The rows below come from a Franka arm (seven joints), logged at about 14 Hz.
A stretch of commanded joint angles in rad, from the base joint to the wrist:
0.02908 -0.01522 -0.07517 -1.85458 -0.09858 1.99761 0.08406
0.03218 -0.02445 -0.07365 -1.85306 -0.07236 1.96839 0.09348
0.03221 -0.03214 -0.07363 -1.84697 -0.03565 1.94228 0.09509
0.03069 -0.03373 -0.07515 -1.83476 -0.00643 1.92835 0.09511
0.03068 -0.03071 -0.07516 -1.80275 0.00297 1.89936 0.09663
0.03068 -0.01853 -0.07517 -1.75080 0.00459 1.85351 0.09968
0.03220 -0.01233 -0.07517 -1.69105 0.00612 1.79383 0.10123
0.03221 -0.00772 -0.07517 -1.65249 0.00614 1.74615 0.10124
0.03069 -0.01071 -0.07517 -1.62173 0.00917 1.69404 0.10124
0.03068 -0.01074 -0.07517 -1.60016 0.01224 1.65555 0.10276
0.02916 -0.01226 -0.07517 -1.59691 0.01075 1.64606 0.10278
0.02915 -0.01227 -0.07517 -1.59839 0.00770 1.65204 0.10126
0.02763 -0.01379 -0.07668 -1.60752 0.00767 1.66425 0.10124
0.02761 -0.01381 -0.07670 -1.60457 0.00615 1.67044 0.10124
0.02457 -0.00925 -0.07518 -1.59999 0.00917 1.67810 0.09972
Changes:
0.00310 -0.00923 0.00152 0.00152 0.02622 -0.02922 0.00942
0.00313 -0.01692 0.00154 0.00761 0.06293 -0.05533 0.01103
0.00161 -0.01851 0.00002 0.01982 0.09215 -0.06926 0.01105
0.00160 -0.01549 0.00001 0.05183 0.10155 -0.09825 0.01257
0.00160 -0.00331 0.00000 0.10378 0.10317 -0.14410 0.01562
0.00312 0.00289 0.00000 0.16353 0.10470 -0.20378 0.01717
0.00313 0.00750 0.00000 0.20209 0.10472 -0.25146 0.01718
0.00161 0.00451 0.00000 0.23285 0.10775 -0.30357 0.01718
0.00160 0.00448 0.00000 0.25442 0.11082 -0.34206 0.01870
0.00008 0.00296 0.00000 0.25767 0.10933 -0.35155 0.01872
0.00007 0.00295 0.00000 0.25619 0.10628 -0.34557 0.01720
-0.00145 0.00143 -0.00151 0.24706 0.10625 -0.33336 0.01718
-0.00147 0.00141 -0.00153 0.25001 0.10473 -0.32717 0.01718
-0.00451 0.00597 -0.00001 0.25459 0.10775 -0.31951 0.01566

